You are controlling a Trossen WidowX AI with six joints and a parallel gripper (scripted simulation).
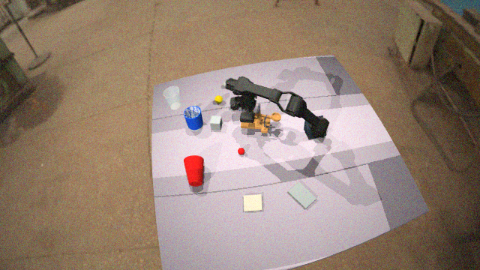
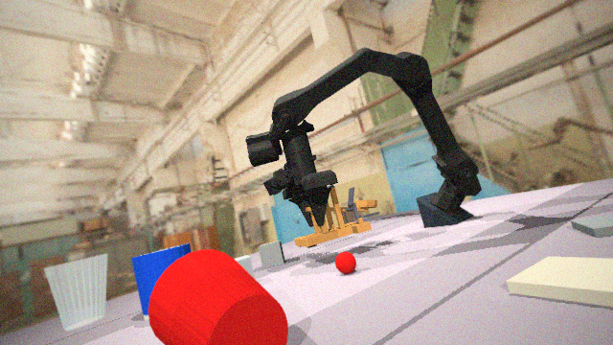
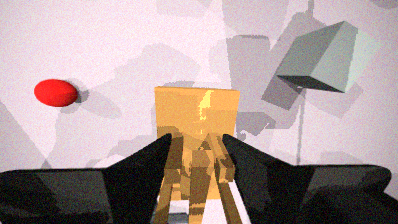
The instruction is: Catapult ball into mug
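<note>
My gripper tip is 10 cm short of the red ball, 13 cm to the right of it and 5 cm above it. The rest, counted from my gripper tip: yellow ball 10 cm ahead, 24 cm to the right, 5 cm below; wooden catapult 5 cm behind, 5 cm to the left, 2 cm above; blue mug 26 cm ahead, 13 cm to the right, 4 cm below.
</note>
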